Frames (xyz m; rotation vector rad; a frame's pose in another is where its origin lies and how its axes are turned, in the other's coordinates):
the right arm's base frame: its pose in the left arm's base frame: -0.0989 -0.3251 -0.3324 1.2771 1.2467 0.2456
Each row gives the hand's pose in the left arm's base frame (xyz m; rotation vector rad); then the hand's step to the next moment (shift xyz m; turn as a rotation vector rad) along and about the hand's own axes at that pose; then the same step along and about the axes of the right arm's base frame.
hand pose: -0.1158 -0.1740 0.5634 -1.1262 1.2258 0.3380
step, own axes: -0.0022 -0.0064 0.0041 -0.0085 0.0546 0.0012
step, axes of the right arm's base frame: 0.0007 0.0072 0.0033 0.0157 -0.0256 -0.0464
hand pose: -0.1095 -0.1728 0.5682 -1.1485 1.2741 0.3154
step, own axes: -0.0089 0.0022 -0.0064 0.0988 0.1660 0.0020
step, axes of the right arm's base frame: -0.0079 0.0018 -0.0077 0.0867 -0.1625 -0.0582
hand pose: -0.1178 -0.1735 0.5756 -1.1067 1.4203 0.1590
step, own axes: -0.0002 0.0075 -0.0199 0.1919 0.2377 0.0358
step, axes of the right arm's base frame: -0.0148 -0.0117 -0.0098 0.1625 -0.2574 -0.0441
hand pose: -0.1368 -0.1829 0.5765 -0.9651 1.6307 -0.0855
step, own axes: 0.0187 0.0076 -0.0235 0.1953 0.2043 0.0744
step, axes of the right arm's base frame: -0.0152 -0.0261 -0.0067 0.1751 -0.2340 -0.0004
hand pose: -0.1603 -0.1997 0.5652 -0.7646 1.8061 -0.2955
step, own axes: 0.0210 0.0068 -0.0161 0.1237 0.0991 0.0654
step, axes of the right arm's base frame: -0.0085 -0.0247 -0.0079 0.1015 -0.1347 0.0311
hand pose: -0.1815 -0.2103 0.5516 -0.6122 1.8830 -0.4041
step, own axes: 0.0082 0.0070 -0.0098 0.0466 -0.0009 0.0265
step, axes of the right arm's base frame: -0.0010 -0.0109 -0.0096 0.0084 -0.0410 0.0336
